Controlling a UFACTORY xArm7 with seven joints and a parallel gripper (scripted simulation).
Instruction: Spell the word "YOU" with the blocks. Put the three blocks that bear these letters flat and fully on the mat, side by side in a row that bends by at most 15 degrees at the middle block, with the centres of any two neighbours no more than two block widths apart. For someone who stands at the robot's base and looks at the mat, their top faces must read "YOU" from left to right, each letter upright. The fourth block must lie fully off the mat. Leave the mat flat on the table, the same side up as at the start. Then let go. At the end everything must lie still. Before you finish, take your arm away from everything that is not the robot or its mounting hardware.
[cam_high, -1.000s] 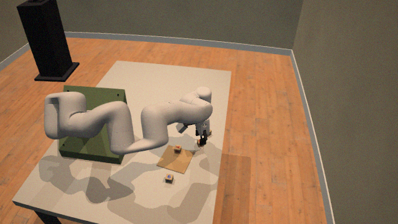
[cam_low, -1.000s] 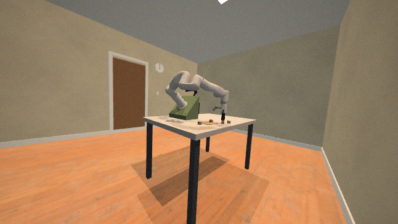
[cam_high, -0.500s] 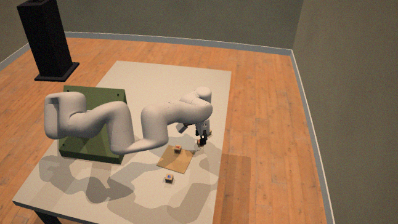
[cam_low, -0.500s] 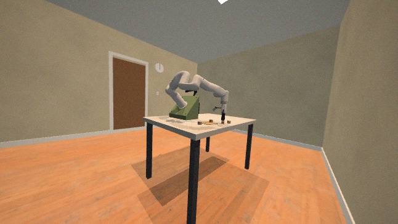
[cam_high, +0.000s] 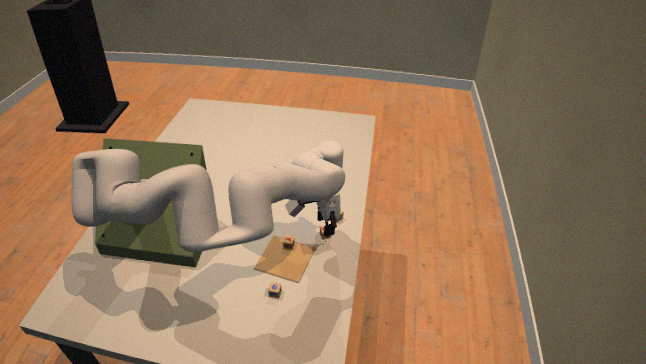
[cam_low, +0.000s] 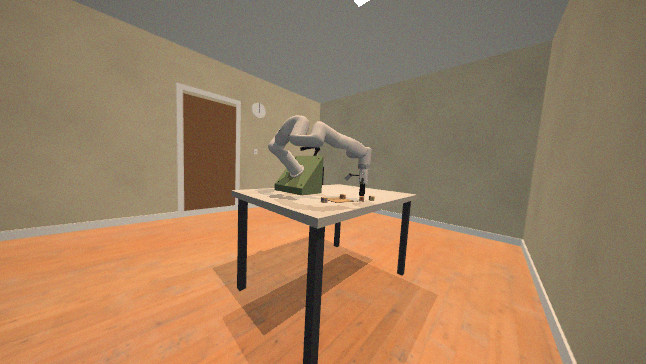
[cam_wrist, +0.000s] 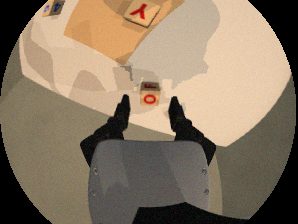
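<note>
Right now the red block is 4 cm below my hand. From my hand the other things lie so: tan mat (11 cm behind, 10 cm to the right, 5 cm below).
</note>
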